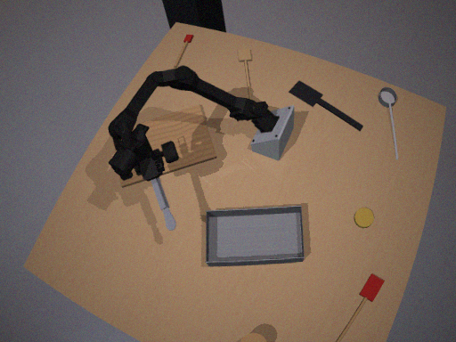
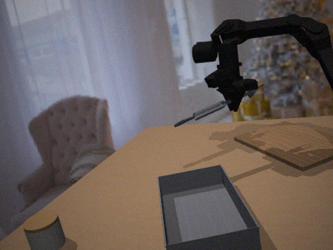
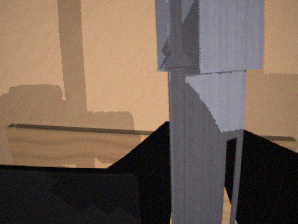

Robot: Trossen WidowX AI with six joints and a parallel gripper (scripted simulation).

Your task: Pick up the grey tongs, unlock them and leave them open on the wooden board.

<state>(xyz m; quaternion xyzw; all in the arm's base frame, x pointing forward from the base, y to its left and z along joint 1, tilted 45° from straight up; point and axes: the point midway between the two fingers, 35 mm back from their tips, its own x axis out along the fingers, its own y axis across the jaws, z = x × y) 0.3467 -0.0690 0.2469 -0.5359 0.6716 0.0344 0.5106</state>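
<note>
Now: the yellow lock piece 20 mm behind my gripper tip, 20 mm to the right of it and 40 mm above it. Round my gripper tip: black spatula: 590 mm behind, 330 mm to the left, 150 mm below; then wooden board: 160 mm behind, 120 mm to the right, 150 mm below; then grey roasting tin: 350 mm to the left, 130 mm below.
</note>
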